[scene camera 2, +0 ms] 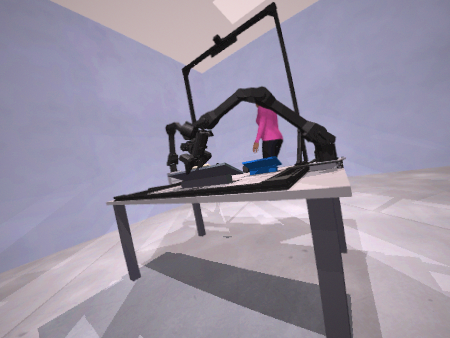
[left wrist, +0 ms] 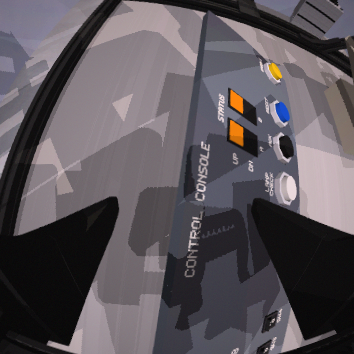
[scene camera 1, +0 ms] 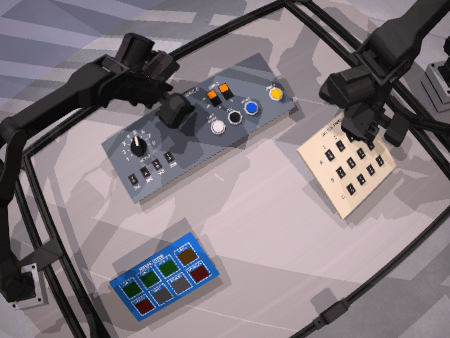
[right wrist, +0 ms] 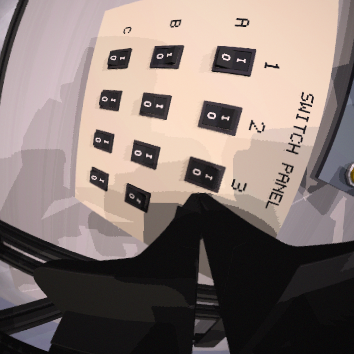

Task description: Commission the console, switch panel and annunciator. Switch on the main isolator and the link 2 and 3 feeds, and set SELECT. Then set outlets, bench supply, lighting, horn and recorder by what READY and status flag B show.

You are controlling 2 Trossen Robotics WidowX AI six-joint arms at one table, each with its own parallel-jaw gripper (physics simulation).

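Seen in the pictures: left gripper, fingertip midpoint: (scene camera 2: 192, 172) (left wrist: 185, 204); right gripper, fingertip midpoint: (right wrist: 197, 199); left arm's base, link origin: (scene camera 2: 327, 160) (scene camera 1: 23, 286); right arm's base, link origin: (scene camera 2: 174, 171).
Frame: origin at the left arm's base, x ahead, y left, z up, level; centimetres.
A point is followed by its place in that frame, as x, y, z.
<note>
The grey control console (scene camera 1: 200, 165) {49.6, 14.8, 0.8} (left wrist: 215, 65) {61.6, 30.8, 6.2} has two status flags, A (scene camera 1: 213, 97) {56.9, 26.7, 5.1} (left wrist: 242, 136) {56.8, 26.7, 5.2} and B (scene camera 1: 225, 91) {59.8, 27.2, 5.0} (left wrist: 242, 106) {59.8, 27.3, 5.0}, both orange on the UP half. Its selector knob (scene camera 1: 138, 147) {38.7, 20.2, 6.3} points at about 5. My left gripper (scene camera 1: 175, 112) (scene camera 2: 192, 162) (left wrist: 185, 204) {50.5, 28.9, 5.3} is open and empty over the console's middle, left of the flags in scene camera 1. The cream switch panel (scene camera 1: 327, 187) {71.6, -0.6, 4.4} (right wrist: 280, 100) {74.8, 7.5, 8.1} has rows A, B and C; its rocker tilts are hard to judge. My right gripper (scene camera 1: 362, 134) {81.5, 7.4, 6.9} (right wrist: 197, 199) {81.5, 7.4, 6.9} is shut and empty beside switch A3 (right wrist: 205, 174) {80.0, 6.9, 6.9}, hiding A4. The blue annunciator (scene camera 1: 214, 272) {45.7, -8.3, 1.3} (scene camera 2: 262, 164) {35.5, -7.0, 2.2} has dark tiles; READY is hard to read.
White (scene camera 1: 218, 127) {55.7, 20.0, 3.5} (left wrist: 286, 188) {55.2, 21.0, 3.9}, black (scene camera 1: 235, 117) {59.8, 21.1, 3.4} (left wrist: 284, 147) {59.0, 21.9, 3.8}, blue (scene camera 1: 251, 107) {63.8, 22.2, 3.5} (left wrist: 281, 112) {63.0, 22.7, 3.8} and yellow (scene camera 1: 276, 93) {70.3, 23.8, 3.5} (left wrist: 274, 72) {69.3, 24.1, 3.6} buttons line the console. Several small switches sit near the knob. A black frame surrounds the table (scene camera 2: 330, 182) {-9.1, 29.2, -2.7}. A person in pink (scene camera 2: 269, 125) stands behind.
</note>
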